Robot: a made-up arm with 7 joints. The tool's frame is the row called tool.
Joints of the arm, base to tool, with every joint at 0 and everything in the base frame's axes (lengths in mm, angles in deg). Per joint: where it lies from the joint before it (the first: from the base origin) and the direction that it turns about. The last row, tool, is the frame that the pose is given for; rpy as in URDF.
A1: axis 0.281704 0.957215 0.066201 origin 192 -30 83
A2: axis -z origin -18 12 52
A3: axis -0.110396 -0.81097 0.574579 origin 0 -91 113
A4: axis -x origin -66 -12 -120
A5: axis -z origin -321 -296 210
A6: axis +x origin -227 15 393
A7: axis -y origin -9 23 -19
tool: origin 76 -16 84 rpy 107.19 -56.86 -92.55
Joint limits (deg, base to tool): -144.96..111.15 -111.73..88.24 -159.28..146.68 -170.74..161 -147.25..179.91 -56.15..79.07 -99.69..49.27
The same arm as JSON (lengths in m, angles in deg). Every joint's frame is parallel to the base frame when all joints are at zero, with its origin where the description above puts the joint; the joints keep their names.
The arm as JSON. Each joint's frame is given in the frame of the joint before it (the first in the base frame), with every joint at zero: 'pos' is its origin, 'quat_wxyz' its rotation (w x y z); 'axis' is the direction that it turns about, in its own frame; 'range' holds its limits. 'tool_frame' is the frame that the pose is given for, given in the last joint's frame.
{"length_unit": "m", "angle_unit": "deg", "joints": [{"joint": "A1", "pos": [0.192, -0.03, 0.083], "quat_wxyz": [1.0, 0.0, 0.0, 0.0], "axis": [0.281704, 0.957215, 0.066201], "range": [-144.96, 111.15]}, {"joint": "A2", "pos": [-0.018, 0.012, 0.052], "quat_wxyz": [1.0, 0.0, 0.0, 0.0], "axis": [0.0, 0.0, -1.0], "range": [-111.73, 88.24]}, {"joint": "A3", "pos": [0.0, -0.091, 0.113], "quat_wxyz": [1.0, 0.0, 0.0, 0.0], "axis": [-0.110396, -0.81097, 0.574579], "range": [-159.28, 146.68]}, {"joint": "A4", "pos": [-0.066, -0.012, -0.12], "quat_wxyz": [1.0, 0.0, 0.0, 0.0], "axis": [-1.0, 0.0, 0.0], "range": [-170.74, 161.0]}, {"joint": "A5", "pos": [-0.321, -0.296, 0.21], "quat_wxyz": [1.0, 0.0, 0.0, 0.0], "axis": [0.0, 0.0, -1.0], "range": [-147.25, 179.91]}, {"joint": "A6", "pos": [-0.227, 0.015, 0.393], "quat_wxyz": [1.0, 0.0, 0.0, 0.0], "axis": [1.0, 0.0, 0.0], "range": [-56.15, 79.07]}, {"joint": "A7", "pos": [-0.009, 0.023, -0.019], "quat_wxyz": [1.0, 0.0, 0.0, 0.0], "axis": [0.0, -1.0, 0.0], "range": [-99.69, 49.27]}], "tool_frame": {"pos": [0.076, -0.016, 0.084], "quat_wxyz": [0.637652, 0.285024, -0.706785, -0.112321]}}
